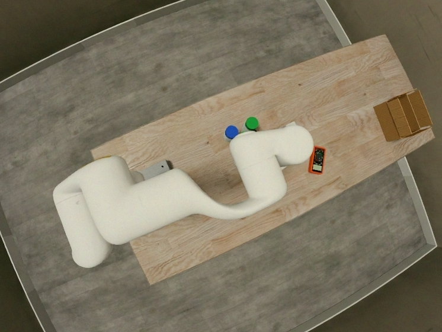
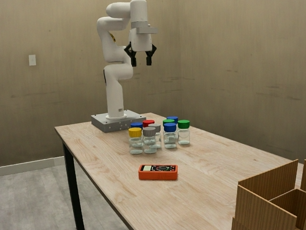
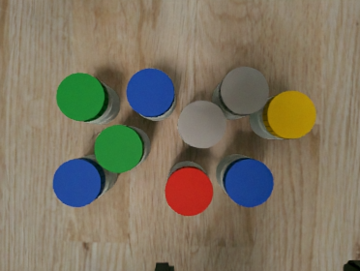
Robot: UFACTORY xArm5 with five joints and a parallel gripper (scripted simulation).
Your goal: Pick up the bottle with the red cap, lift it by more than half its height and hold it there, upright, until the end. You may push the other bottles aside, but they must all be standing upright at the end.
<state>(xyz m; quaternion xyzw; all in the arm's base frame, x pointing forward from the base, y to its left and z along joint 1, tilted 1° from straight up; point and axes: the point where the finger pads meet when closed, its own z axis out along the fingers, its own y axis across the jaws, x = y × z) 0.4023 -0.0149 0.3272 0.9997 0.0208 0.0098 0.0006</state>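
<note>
My hand is 330 mm above the red-capped bottle and 20 mm to the right of it. Also, from my hand: orange multimeter 360 mm below, 350 mm ahead, 130 mm to the right; yellow-capped bottle 330 mm below, 90 mm to the right, 90 mm ahead.
</note>
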